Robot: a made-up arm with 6 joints. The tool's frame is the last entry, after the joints. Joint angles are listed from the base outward.
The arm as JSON. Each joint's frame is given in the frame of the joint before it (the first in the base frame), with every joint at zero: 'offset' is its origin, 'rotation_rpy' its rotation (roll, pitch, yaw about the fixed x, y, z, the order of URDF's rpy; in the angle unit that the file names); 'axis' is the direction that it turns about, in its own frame. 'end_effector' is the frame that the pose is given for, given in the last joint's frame.
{
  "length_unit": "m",
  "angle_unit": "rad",
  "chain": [
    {
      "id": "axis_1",
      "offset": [
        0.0,
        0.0,
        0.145
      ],
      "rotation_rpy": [
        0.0,
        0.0,
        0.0
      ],
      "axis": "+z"
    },
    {
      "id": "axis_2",
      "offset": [
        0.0,
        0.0,
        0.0
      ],
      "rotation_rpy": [
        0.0,
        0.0,
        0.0
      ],
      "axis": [
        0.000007,
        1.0,
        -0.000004
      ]
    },
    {
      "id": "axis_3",
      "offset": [
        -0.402,
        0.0,
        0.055
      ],
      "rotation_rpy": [
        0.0,
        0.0,
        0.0
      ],
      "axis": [
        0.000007,
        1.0,
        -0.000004
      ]
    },
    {
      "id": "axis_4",
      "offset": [
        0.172,
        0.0,
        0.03
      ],
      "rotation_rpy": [
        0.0,
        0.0,
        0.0
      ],
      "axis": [
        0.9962,
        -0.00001,
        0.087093
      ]
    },
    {
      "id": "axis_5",
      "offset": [
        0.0,
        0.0,
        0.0
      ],
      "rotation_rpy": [
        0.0,
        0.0,
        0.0
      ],
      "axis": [
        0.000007,
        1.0,
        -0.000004
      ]
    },
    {
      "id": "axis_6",
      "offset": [
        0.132,
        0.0,
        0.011
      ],
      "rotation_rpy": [
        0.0,
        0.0,
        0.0
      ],
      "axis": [
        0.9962,
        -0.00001,
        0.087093
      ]
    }
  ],
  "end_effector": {
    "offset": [
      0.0,
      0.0,
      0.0
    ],
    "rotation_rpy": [
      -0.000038,
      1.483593,
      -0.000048
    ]
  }
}
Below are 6 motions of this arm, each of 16 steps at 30 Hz.
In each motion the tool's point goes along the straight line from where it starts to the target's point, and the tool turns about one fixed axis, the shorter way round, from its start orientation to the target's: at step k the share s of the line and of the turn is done. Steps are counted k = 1, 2, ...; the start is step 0. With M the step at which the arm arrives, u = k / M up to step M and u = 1 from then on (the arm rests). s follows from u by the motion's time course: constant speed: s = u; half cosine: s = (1 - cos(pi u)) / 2; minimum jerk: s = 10 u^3 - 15 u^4 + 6 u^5.
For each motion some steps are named. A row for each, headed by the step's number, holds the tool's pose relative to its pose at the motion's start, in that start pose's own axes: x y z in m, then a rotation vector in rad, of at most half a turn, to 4 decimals.
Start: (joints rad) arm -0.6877 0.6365 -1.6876 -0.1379 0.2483 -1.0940
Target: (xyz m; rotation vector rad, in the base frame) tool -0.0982 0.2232 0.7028 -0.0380 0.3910 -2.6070
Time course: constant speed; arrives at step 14
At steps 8, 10, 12, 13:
8: -0.0724 -0.0101 -0.0238 0.2472 0.0651 -0.3701
10: -0.0905 -0.0126 -0.0298 0.3090 0.0814 -0.4626
12: -0.1086 -0.0151 -0.0357 0.3708 0.0977 -0.5551
13: -0.1176 -0.0164 -0.0387 0.4017 0.1058 -0.6013

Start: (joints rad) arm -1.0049 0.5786 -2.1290 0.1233 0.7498 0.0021
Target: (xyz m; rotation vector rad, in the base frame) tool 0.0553 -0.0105 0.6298 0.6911 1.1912 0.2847
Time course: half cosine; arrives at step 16
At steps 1, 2, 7, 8, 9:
1: 0.0025 -0.0001 0.0013 -0.0020 0.0078 0.0090
2: 0.0099 -0.0002 0.0053 -0.0078 0.0310 0.0357
7: 0.1046 -0.0023 0.0561 -0.0829 0.3274 0.3776
8: 0.1300 -0.0029 0.0697 -0.1029 0.4068 0.4691
9: 0.1553 -0.0035 0.0833 -0.1230 0.4861 0.5606

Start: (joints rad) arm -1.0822 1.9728 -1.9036 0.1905 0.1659 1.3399
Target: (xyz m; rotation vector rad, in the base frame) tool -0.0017 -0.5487 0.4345 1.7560 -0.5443 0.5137
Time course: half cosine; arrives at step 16
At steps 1, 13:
1: -0.0025 -0.0007 -0.0003 -0.0005 -0.0045 0.0075
13: -0.2378 -0.0660 -0.0260 -0.0486 -0.4281 0.7109

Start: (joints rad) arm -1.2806 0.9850 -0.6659 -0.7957 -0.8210 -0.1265
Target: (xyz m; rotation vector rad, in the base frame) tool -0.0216 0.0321 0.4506 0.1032 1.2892 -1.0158
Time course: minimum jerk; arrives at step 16
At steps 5, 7, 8, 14, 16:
5: 0.0007 0.0039 -0.0317 -0.0038 -0.0019 0.0829
7: 0.0015 0.0084 -0.0677 -0.0081 -0.0041 0.1768
8: 0.0020 0.0110 -0.0881 -0.0105 -0.0053 0.2302
14: 0.0039 0.0216 -0.1733 -0.0208 -0.0104 0.4530
16: 0.0040 0.0219 -0.1762 -0.0211 -0.0106 0.4604

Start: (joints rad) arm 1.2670 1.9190 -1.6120 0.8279 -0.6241 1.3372
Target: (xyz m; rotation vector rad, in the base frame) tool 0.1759 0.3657 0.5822 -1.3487 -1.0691 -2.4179
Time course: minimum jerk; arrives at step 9
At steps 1, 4, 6, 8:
1: 0.0002 0.0011 -0.0006 -0.0013 0.0008 0.0047
4: 0.0076 0.0364 -0.0203 -0.0453 0.0276 0.1606
6: 0.0151 0.0725 -0.0405 -0.0903 0.0549 0.3200
8: 0.0188 0.0907 -0.0507 -0.1129 0.0687 0.4003

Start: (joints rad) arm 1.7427 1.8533 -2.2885 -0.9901 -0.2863 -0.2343
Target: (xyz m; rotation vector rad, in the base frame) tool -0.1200 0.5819 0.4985 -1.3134 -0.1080 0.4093
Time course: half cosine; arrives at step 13
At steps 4, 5, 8, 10, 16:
4: 0.0242 0.0533 0.0034 -0.0792 0.0436 -0.0187
5: 0.0361 0.0797 0.0051 -0.1183 0.0651 -0.0279
8: 0.0758 0.1672 0.0106 -0.2482 0.1367 -0.0586
10: 0.0979 0.2159 0.0137 -0.3204 0.1765 -0.0756
16: 0.1120 0.2469 0.0157 -0.3665 0.2018 -0.0865

